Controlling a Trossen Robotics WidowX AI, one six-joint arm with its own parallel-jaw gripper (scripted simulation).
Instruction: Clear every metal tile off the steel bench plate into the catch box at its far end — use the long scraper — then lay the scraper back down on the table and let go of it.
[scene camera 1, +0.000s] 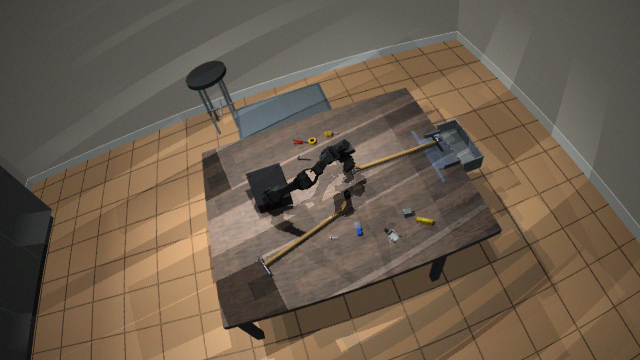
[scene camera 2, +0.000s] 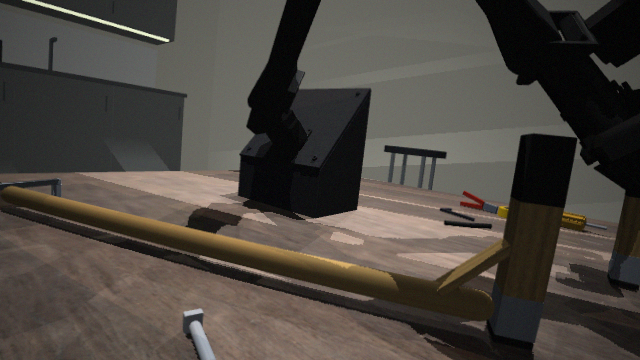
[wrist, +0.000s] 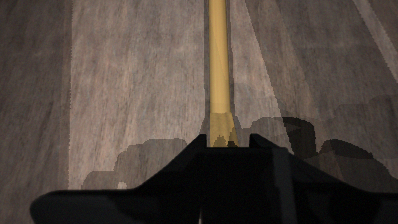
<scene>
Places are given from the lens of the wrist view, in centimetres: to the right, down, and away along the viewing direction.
my gripper (wrist: 227, 140): 2, 2, 11
long scraper (wrist: 232, 177): 1, 2, 5
</scene>
